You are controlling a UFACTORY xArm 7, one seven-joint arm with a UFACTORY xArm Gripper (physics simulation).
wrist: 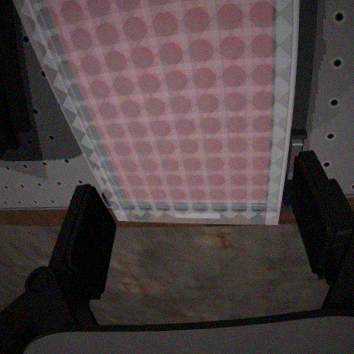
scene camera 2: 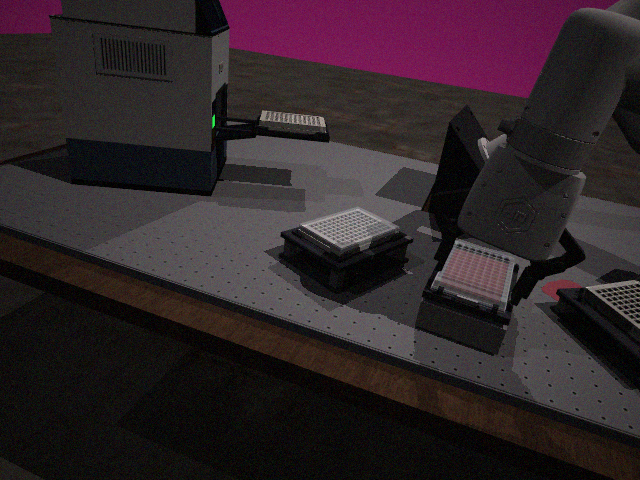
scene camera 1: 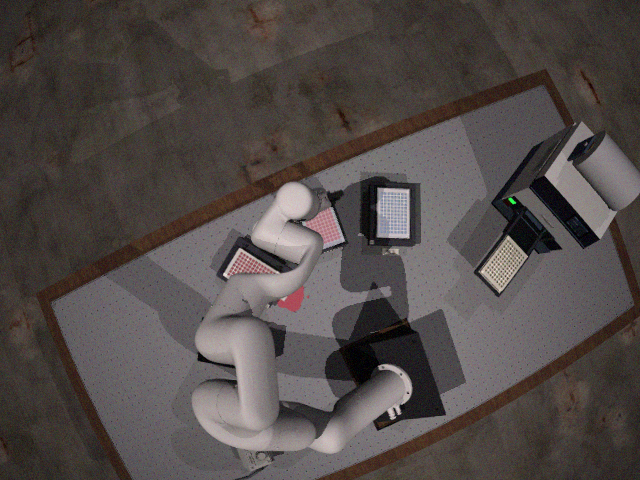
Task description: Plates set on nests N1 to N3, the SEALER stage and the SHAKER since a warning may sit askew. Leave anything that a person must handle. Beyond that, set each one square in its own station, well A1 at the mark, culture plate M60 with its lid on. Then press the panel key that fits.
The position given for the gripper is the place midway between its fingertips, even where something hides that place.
Note:
In view: the gripper (scene camera 2: 475, 282) and a black sealer instrument (scene camera 1: 531, 225).
The gripper also shows in the wrist view (wrist: 194, 191).

